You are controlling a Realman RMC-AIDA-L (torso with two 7-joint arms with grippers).
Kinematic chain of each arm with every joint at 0, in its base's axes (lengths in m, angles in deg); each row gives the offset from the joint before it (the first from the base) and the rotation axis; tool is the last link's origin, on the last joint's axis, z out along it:
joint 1: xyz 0 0 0.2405 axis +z
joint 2: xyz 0 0 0 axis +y
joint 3: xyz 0 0 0.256 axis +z
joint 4: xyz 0 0 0 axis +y
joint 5: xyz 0 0 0.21 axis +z
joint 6: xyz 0 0 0 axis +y
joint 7: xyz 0 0 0.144 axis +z
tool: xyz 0 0 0
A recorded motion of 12 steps. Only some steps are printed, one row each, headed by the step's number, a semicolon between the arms.
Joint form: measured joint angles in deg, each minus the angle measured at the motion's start. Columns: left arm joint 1, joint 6, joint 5, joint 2, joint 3, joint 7, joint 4; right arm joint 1, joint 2, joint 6, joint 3, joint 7, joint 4, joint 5.
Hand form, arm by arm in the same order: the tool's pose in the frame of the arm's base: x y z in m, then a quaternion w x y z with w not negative. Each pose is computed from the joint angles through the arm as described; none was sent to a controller.
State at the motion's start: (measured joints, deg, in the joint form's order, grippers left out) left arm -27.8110 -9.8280 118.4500 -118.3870 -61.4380 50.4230 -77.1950; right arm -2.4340 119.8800 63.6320 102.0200 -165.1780 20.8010 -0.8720
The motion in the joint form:
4: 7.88 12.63 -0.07 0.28 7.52 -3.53 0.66; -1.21 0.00 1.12 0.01 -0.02 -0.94 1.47
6: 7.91 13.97 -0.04 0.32 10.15 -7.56 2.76; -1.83 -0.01 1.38 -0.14 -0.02 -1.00 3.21
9: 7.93 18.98 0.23 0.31 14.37 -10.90 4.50; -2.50 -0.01 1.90 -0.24 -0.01 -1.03 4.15
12: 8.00 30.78 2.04 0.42 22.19 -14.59 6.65; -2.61 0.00 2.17 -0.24 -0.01 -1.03 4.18
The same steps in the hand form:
4: -0.0939 0.3344 -0.0921 0.38857 -0.87965 -0.11854 -0.24733; 0.4404 0.1821 0.0478 0.72684 -0.56482 0.33229 0.20562
6: -0.1029 0.3271 -0.1048 0.37256 -0.88266 -0.14790 -0.24543; 0.4436 0.1763 0.0509 0.73477 -0.55144 0.33760 0.20505
9: -0.1056 0.3171 -0.1154 0.36930 -0.87823 -0.16017 -0.25822; 0.4454 0.1706 0.0530 0.74012 -0.54322 0.33948 0.20466
12: -0.1029 0.2979 -0.1251 0.37940 -0.86465 -0.14463 -0.29584; 0.4452 0.1699 0.0533 0.74086 -0.54263 0.33831 0.20548

